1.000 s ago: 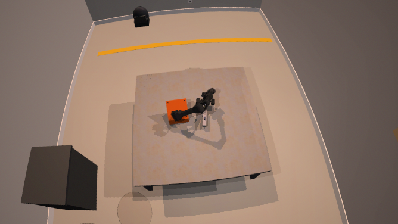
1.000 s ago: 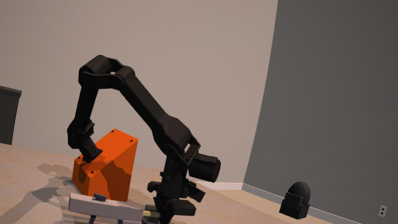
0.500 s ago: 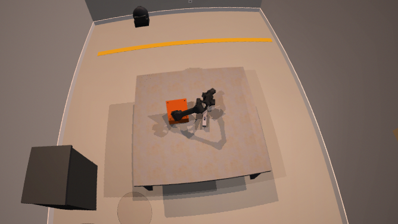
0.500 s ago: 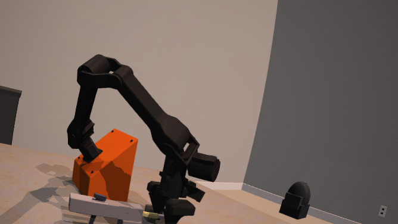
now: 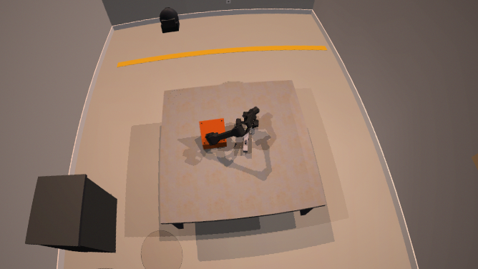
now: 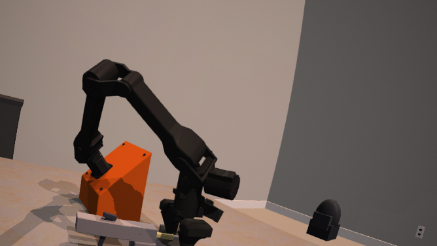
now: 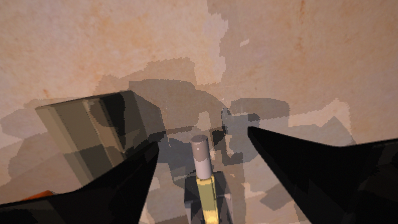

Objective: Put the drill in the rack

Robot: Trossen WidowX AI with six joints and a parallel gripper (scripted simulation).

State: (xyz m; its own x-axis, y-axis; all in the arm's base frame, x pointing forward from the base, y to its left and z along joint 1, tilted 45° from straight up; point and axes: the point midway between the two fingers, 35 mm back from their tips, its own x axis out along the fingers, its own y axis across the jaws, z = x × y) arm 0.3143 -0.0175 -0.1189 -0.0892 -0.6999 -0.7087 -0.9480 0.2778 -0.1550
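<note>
Right now the drill is 20 mm behind my gripper tip, 40 mm to the right of it and 30 mm above it. From my gripper tip the other things lie so: olive-grey rack: 70 mm behind, 40 mm to the left; key: 60 mm behind, 170 mm to the right, 30 mm above.
</note>
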